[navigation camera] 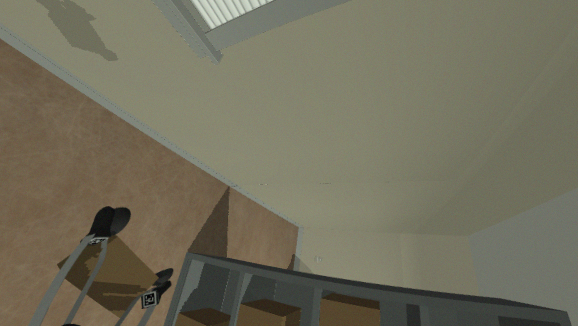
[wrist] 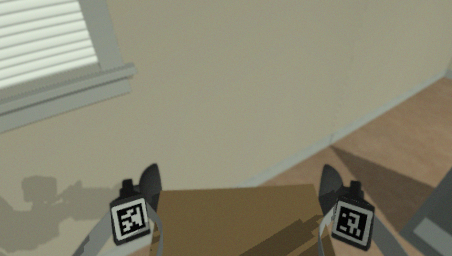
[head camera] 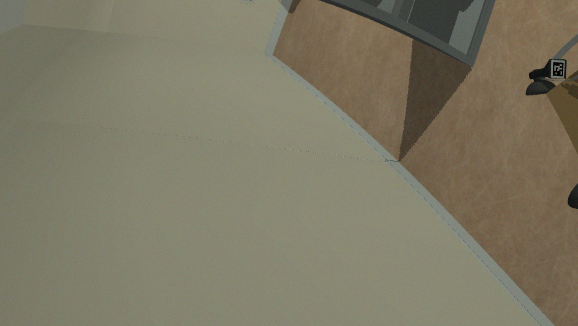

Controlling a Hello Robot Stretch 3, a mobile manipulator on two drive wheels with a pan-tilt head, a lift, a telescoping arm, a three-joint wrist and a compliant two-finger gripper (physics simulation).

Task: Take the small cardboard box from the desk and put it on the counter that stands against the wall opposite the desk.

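Frame: origin at the robot's base, x ahead, y left, z up, level; metres.
Seen in the pictures: gripper, fingertip midpoint: [navigation camera: 145, 241] [wrist: 239, 184] [head camera: 554, 147].
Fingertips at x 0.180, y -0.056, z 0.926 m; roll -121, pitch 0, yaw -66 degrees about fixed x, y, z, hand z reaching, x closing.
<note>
Offsets run from my fingertips to a thing's top centre. "*": to the spot under its first point. Level surfaces: height alone.
The small cardboard box {dx -0.049, dy -0.022, dz +0.031 m} [head camera: 567, 110] [navigation camera: 112, 272] [wrist: 240, 220] is between the two fingers of my gripper [head camera: 557, 141] [navigation camera: 136, 251] [wrist: 239, 184], which is shut on it. In the wrist view the box is at the bottom centre, with a dark fingertip against each side. In the head view part of the box and fingers shows at the right edge. In the navigation view the box is at the lower left, held above the floor. The desk and the counter do not show in these views.
A grey shelf rack [head camera: 435, 45] [navigation camera: 350, 284] holds several cardboard boxes, one being a brown box {* dx +0.670, dy -0.614, dz +0.208 m} [navigation camera: 350, 311]. A beige wall [head camera: 200, 210] [navigation camera: 325, 110] [wrist: 250, 90] runs beside the brown floor {dz -0.925 m} [head camera: 500, 165] [navigation camera: 150, 185]. A window with white blinds {* dx +0.231, dy +0.511, dz +0.016 m} [navigation camera: 230, 10] [wrist: 45, 40] is in it.
</note>
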